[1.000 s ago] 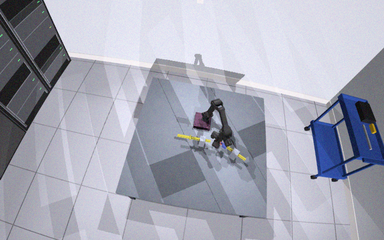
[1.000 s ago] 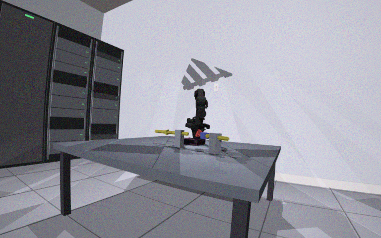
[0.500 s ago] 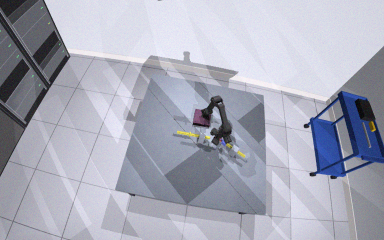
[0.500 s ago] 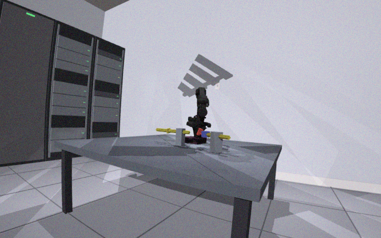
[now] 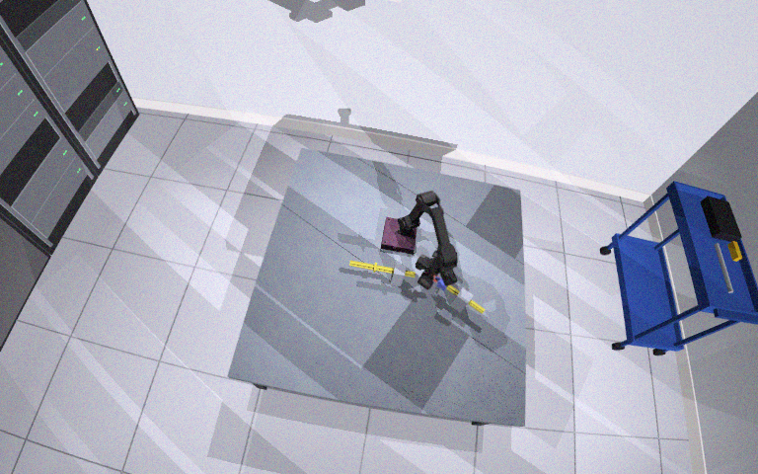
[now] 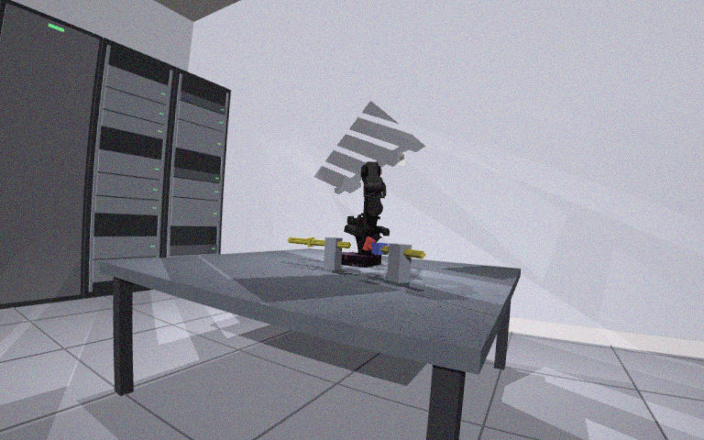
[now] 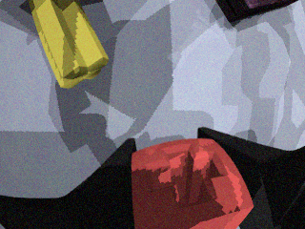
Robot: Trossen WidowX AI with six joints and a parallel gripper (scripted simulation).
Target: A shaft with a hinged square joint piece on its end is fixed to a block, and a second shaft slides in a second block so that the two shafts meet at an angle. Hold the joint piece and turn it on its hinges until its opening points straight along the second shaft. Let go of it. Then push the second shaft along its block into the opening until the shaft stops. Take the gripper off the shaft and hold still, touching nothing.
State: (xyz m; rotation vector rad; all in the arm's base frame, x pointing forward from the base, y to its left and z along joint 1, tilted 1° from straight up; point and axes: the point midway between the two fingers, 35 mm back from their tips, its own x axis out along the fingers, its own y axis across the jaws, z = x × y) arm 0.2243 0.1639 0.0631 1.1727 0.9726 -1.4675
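My gripper tip is now 2 cm to the right of the red joint piece and 3 cm below it.
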